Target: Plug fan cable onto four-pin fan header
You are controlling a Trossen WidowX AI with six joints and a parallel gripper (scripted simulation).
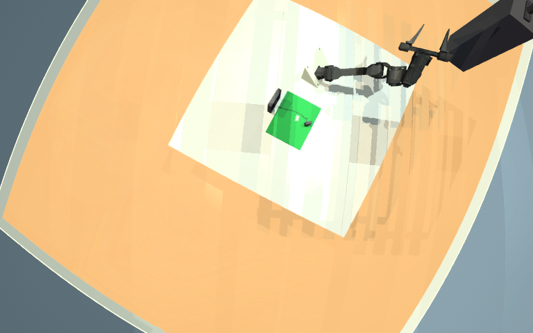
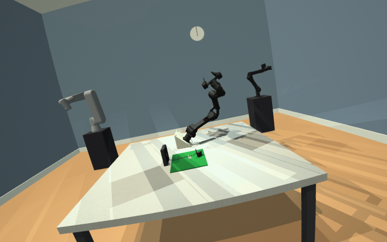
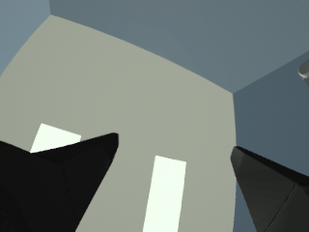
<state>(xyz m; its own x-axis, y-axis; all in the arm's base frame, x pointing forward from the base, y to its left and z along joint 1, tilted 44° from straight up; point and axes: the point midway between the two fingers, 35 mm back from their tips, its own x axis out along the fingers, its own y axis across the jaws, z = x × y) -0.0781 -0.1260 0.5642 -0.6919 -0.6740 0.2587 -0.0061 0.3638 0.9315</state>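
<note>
My gripper tip is now 380 mm short of the fan plug, 200 mm to the left of it and 550 mm above it. The rest, counted from my gripper tip: green board (400 mm ahead, 290 mm to the right, 580 mm below); white four-pin header (380 mm ahead, 270 mm to the right, 570 mm below); black fan (380 mm ahead, 440 mm to the right, 510 mm below).
</note>
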